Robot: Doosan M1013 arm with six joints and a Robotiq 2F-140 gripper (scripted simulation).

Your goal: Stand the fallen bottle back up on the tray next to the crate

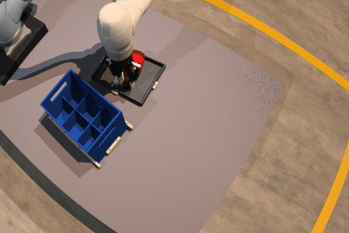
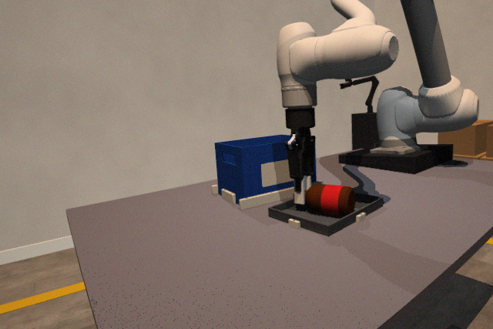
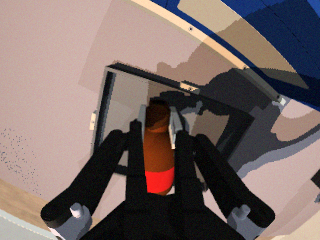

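My gripper is now 5 cm to the right of the bottle, 3 cm past it and 2 cm above it. Also, from my hand: dark tray: 5 cm below, 5 cm behind, 4 cm to the left; then blue crate: 22 cm to the right, 2 cm above, 1 cm behind.
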